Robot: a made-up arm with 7 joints.
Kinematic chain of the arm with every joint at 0, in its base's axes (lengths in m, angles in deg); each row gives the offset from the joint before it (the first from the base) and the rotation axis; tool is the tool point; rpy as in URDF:
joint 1: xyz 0 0 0.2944 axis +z
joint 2: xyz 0 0 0 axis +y
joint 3: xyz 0 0 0.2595 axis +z
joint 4: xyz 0.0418 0 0 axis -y
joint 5: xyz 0.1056 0 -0.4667 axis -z
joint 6: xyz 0 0 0 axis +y
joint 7: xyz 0.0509 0 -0.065 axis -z
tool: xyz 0 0 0 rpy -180 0 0
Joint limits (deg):
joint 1: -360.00..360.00
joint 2: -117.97..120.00
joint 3: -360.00..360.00
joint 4: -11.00..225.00
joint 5: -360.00..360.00
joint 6: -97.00..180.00
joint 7: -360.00..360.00
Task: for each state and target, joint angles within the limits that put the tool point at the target. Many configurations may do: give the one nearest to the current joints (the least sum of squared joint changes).
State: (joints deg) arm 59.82 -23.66 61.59 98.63 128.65 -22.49 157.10
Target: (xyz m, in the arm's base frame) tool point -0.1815 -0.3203 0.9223
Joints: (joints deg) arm 94.57 -55.64 39.99 127.13 124.57 -33.26 157.10
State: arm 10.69 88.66 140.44 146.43 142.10 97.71 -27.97
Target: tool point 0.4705 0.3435 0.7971
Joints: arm 17.44 72.78 141.70 124.37 138.40 103.29 -27.97
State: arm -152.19 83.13 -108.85 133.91 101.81 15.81 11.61
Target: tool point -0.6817 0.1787 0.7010
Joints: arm -173.96 66.71 -110.83 144.81 99.51 26.13 11.61
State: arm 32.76 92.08 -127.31 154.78 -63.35 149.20 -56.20
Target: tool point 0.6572 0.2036 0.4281
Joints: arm 27.05 92.77 -125.79 150.63 -61.84 152.71 -56.20
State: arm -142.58 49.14 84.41 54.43 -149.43 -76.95 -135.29
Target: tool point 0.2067 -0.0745 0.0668
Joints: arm -117.68 67.49 42.51 30.23 -161.15 -63.44 -135.29
